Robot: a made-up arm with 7 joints.
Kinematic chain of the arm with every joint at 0, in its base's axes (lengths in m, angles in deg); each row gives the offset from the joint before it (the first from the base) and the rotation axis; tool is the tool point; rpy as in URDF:
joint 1: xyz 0 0 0.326 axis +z
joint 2: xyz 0 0 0 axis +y
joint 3: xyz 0 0 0.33 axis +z
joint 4: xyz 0.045 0 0 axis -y
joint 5: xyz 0.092 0 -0.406 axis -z
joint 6: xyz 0 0 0 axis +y
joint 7: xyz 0.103 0 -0.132 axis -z
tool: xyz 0 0 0 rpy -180 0 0
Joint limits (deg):
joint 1: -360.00..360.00
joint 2: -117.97..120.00
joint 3: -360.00..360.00
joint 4: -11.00..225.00
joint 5: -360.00..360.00
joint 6: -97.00..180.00
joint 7: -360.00..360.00
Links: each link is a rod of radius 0.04 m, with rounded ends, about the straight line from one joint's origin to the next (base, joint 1, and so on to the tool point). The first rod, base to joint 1, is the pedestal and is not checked.
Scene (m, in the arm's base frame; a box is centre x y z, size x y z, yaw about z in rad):
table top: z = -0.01
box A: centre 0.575 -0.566 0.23 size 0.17 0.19 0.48 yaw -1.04
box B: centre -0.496 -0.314 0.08 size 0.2 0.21 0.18 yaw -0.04
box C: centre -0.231 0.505 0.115 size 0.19 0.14 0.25 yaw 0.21
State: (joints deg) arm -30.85 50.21 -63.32 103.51 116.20 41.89 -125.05
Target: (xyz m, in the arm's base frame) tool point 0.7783 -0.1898 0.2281
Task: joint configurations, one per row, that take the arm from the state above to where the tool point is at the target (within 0.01 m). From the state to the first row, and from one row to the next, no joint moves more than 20 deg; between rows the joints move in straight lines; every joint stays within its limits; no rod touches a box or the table.
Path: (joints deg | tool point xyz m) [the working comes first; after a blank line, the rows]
Joints at the target: 8.65 56.74 -35.04 103.41 115.28 49.70 -125.05
Straight joint move there: touches box A.

1: -12.94 42.74 -59.44 107.39 111.58 43.09 -129.91 | 0.4994 -0.6044 0.5602
2: 4.96 35.26 -55.56 111.27 106.95 44.28 -134.78 | 0.6609 -0.3822 0.6534
3: 22.87 27.79 -51.68 115.15 102.33 45.48 -139.64 | 0.7150 -0.1282 0.7518
4: 40.77 20.32 -47.80 119.04 97.70 46.67 -144.50 | 0.6627 0.1062 0.8511
5: 58.68 12.85 -43.92 122.92 93.08 47.87 -149.36 | 0.5289 0.2773 0.9465
6: 76.59 5.37 -40.04 126.80 88.46 49.06 -154.23 | 0.3558 0.3583 1.0334
7: 94.49 -2.10 -36.16 130.68 83.83 50.26 -159.09 | 0.1923 0.3473 1.1068
8: 77.32 9.67 -35.93 125.23 90.12 50.15 -152.28 | 0.3455 0.4436 0.9837
9: 60.16 21.44 -35.71 119.77 96.41 50.04 -145.47 | 0.5456 0.4308 0.8205
10: 42.99 33.20 -35.49 114.32 102.70 49.92 -138.67 | 0.7236 0.2970 0.6304
11: 25.82 44.97 -35.27 108.86 108.99 49.81 -131.86 | 0.8146 0.0702 0.4277
12: 8.65 56.74 -35.04 103.41 115.28 49.70 -125.05 | 0.7783 -0.1898 0.2281

